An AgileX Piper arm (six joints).
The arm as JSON. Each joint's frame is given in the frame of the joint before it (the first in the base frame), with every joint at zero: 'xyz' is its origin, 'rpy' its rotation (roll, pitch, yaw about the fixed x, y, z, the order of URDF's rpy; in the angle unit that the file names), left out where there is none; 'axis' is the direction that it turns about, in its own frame. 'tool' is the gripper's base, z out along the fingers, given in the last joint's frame.
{
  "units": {
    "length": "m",
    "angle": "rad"
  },
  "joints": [
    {
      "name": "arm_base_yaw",
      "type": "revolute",
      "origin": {
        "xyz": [
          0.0,
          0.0,
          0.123
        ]
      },
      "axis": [
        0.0,
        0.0,
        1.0
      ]
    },
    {
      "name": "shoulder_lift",
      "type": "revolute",
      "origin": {
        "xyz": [
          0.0,
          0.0,
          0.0
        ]
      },
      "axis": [
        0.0,
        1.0,
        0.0
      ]
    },
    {
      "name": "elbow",
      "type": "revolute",
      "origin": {
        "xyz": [
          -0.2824,
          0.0,
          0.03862
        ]
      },
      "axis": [
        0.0,
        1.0,
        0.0
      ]
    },
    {
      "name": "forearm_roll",
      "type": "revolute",
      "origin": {
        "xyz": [
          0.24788,
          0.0,
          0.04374
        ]
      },
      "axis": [
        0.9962,
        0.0,
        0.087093
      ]
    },
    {
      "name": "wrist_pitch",
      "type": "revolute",
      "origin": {
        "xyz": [
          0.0,
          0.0,
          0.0
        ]
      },
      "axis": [
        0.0,
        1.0,
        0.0
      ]
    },
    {
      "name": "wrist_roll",
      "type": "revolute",
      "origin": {
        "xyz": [
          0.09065,
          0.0,
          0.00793
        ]
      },
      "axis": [
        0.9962,
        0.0,
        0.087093
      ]
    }
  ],
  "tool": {
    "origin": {
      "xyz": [
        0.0,
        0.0,
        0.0
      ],
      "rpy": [
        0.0,
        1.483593,
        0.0
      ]
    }
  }
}
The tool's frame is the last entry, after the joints.
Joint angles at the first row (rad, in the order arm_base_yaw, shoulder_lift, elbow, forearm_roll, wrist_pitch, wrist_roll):
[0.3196 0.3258 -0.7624 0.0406 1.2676 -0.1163]
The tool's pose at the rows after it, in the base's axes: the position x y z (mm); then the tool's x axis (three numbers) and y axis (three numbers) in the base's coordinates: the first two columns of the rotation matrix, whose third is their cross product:
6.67, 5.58, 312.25, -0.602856, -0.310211, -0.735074, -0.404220, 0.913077, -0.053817
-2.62, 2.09, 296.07, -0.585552, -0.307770, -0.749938, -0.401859, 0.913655, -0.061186
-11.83, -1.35, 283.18, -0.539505, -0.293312, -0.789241, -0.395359, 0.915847, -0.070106
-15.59, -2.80, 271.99, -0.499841, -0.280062, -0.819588, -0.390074, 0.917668, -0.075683
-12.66, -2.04, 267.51, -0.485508, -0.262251, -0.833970, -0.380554, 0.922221, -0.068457
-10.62, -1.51, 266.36, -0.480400, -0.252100, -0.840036, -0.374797, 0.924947, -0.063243
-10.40, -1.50, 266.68, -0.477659, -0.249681, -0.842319, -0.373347, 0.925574, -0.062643
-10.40, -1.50, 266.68, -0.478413, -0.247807, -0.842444, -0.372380, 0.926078, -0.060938
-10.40, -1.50, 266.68, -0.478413, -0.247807, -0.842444, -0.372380, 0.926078, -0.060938
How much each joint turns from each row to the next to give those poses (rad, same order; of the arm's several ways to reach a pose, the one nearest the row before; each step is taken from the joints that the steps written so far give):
[0.0000 -0.0815 0.0790 -0.0037 0.0016 0.0000]
[0.0001 -0.0837 0.0604 -0.0046 0.0000 -0.0017]
[-0.0001 -0.0946 0.0504 -0.0041 -0.0188 -0.0001]
[0.0000 -0.0687 0.0465 -0.0020 -0.0301 0.0000]
[0.0000 -0.0130 0.0268 -0.0020 -0.0384 0.0123]
[0.0000 0.0000 0.0100 -0.0014 -0.0204 0.0082]
[0.0000 0.0000 0.0000 -0.0007 -0.0042 0.0016]
[0.0000 0.0000 0.0000 0.0000 0.0000 0.0021]
[0.0000 0.0000 0.0000 0.0000 0.0000 0.0000]

